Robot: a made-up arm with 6 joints. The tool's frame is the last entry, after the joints. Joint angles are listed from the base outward. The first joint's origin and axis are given. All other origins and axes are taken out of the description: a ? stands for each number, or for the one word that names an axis. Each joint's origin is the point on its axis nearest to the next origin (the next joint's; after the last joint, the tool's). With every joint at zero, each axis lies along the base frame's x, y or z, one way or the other. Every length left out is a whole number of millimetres.
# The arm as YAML. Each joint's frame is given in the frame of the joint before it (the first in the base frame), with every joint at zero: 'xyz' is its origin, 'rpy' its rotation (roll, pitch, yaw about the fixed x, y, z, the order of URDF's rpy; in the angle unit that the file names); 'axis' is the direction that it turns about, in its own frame. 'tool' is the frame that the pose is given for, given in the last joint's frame.
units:
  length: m
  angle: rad
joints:
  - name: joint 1
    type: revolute
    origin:
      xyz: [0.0, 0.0, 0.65]
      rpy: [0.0, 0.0, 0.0]
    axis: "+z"
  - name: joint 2
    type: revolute
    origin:
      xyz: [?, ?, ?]
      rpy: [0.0, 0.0, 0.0]
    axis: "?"
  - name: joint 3
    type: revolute
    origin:
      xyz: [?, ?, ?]
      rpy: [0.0, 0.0, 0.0]
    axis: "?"
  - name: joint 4
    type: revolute
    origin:
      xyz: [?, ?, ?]
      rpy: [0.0, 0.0, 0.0]
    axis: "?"
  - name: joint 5
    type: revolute
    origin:
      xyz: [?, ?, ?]
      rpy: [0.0, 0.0, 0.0]
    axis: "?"
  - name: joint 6
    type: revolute
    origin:
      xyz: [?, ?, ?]
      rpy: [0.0, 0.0, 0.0]
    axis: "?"
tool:
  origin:
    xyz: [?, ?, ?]
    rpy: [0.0, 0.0, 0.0]
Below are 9 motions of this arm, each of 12 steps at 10 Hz.
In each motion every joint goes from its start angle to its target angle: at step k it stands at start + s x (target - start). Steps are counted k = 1, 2, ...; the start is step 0. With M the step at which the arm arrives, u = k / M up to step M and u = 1 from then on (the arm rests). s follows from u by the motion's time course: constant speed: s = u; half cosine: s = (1 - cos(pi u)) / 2; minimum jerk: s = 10 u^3 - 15 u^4 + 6 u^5.
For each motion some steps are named. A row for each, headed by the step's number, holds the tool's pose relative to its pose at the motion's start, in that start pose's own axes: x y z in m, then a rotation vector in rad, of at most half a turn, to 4 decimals.
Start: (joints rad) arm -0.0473 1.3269 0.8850 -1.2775 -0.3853 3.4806
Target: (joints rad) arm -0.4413 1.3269 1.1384 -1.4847 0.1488 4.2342
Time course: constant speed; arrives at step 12
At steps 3, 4, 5, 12:
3: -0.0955 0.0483 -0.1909 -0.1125 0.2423 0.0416
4: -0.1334 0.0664 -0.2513 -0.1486 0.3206 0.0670
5: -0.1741 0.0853 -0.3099 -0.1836 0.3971 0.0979
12: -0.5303 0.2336 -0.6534 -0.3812 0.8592 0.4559

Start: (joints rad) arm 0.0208 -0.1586 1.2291 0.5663 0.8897 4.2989
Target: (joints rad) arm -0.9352 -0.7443 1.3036 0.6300 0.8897 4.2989
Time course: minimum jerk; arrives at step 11
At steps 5, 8, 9, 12:
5: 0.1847 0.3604 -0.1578 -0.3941 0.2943 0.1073
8: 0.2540 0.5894 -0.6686 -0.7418 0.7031 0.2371
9: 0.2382 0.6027 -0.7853 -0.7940 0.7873 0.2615
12: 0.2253 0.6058 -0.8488 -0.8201 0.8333 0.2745

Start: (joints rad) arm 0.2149 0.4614 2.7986 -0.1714 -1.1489 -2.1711
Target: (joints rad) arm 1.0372 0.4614 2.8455 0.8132 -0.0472 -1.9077
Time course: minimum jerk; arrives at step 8
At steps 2, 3, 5, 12:
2: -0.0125 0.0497 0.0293 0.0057 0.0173 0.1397
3: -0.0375 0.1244 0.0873 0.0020 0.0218 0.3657
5: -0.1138 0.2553 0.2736 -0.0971 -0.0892 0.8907
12: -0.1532 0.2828 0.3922 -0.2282 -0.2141 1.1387

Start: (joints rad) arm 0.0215 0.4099 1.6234 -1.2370 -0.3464 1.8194
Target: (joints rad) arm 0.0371 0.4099 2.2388 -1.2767 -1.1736 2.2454
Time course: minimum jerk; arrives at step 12
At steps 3, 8, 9, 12:
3: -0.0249 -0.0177 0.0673 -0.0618 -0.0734 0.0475
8: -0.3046 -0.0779 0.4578 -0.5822 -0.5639 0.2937
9: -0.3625 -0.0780 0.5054 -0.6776 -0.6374 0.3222
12: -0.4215 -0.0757 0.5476 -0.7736 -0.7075 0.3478

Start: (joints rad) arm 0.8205 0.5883 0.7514 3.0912 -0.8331 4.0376
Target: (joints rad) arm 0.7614 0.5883 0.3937 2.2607 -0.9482 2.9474
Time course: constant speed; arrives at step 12
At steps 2, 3, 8, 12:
2: -0.0355 0.0217 -0.0646 0.2601 0.1091 -0.0507
3: -0.0554 0.0321 -0.0969 0.3867 0.1618 -0.0862
8: -0.1774 0.0775 -0.2542 0.9750 0.3869 -0.3677
12: -0.3014 0.1058 -0.3687 1.3719 0.4856 -0.7173

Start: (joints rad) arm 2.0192 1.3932 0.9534 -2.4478 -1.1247 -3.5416
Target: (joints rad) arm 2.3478 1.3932 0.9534 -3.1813 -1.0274 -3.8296
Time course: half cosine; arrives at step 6
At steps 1, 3, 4, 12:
1: 0.0211 0.0261 0.0015 0.0506 -0.0169 -0.0243
3: 0.1399 0.2029 0.0134 0.3937 -0.1156 -0.1720
4: 0.1948 0.3115 0.0217 0.6017 -0.1632 -0.2520
12: 0.2396 0.4249 0.0311 0.8147 -0.2036 -0.3306

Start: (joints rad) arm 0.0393 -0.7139 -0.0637 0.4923 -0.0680 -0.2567
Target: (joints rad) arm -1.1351 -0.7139 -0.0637 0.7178 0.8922 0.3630
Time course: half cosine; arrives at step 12
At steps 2, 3, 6, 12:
2: -0.0004 -0.0397 0.0020 -0.1022 -0.0467 -0.0476
3: -0.0045 -0.0853 0.0062 -0.2280 -0.0970 -0.1013
6: -0.0626 -0.2599 0.0444 -0.8335 -0.2555 -0.2957
12: -0.2137 -0.4080 0.1225 -1.7515 -0.3075 -0.3888

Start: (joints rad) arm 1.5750 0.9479 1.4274 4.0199 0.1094 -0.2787
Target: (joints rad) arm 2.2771 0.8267 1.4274 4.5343 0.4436 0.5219
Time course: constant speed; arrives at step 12
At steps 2, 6, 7, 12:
2: -0.0308 -0.1164 -0.1183 -0.1701 0.0291 -0.0490
6: -0.1403 -0.3112 -0.3581 -0.5031 0.1174 -0.1051
7: -0.1765 -0.3511 -0.4176 -0.5838 0.1435 -0.1096
12: -0.4000 -0.4925 -0.7027 -0.9654 0.2806 -0.0743

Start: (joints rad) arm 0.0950 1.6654 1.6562 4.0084 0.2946 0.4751
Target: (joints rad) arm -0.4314 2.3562 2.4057 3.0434 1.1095 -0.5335
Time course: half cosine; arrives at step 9
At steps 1, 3, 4, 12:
1: 0.0059 -0.0057 0.0334 0.0618 -0.0327 -0.0135
3: 0.0230 -0.0556 0.2720 0.5150 -0.2684 -0.0918
4: 0.0079 -0.1002 0.4385 0.8513 -0.4391 -0.1304
12: -0.2018 -0.2694 0.9067 2.0163 -1.0209 -0.2056

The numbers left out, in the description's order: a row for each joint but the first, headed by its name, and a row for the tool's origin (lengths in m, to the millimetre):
joint 2: xyz 0.14 0.0 0.0, axis +y
joint 3: xyz 0.0 0.0 0.55, axis -y
joint 4: xyz 0.99 0.0 0.26, axis -x
joint 5: xyz 0.0 0.0 0.0, axis -y
joint 6: xyz 0.18 0.0 0.0, axis -x
tool: xyz 0.0 0.0 0.0

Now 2 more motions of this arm.
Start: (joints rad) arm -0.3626 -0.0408 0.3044 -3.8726 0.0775 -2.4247
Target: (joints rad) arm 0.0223 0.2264 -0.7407 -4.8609 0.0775 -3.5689
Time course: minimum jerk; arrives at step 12
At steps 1, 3, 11, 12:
1: 0.0029 0.0020 -0.0079 0.0117 0.0064 0.0021
3: 0.0482 0.0453 -0.1622 0.2363 0.1344 0.0283
11: -0.4598 0.4394 -1.3772 1.7224 1.1061 -1.0382
12: -0.4664 0.4400 -1.3815 1.7260 1.1069 -1.0508

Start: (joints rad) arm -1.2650 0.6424 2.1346 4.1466 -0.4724 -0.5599
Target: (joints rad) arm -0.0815 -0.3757 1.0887 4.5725 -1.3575 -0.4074
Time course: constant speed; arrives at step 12
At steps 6, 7, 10, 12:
6: 0.1264 0.1209 -0.2847 0.2400 0.5199 -0.0495
7: 0.1188 0.1644 -0.3206 0.2719 0.6130 -0.0405
10: 0.0459 0.3090 -0.3836 0.3511 0.8980 0.0173
12: -0.0397 0.3998 -0.3834 0.3886 1.0897 0.0822

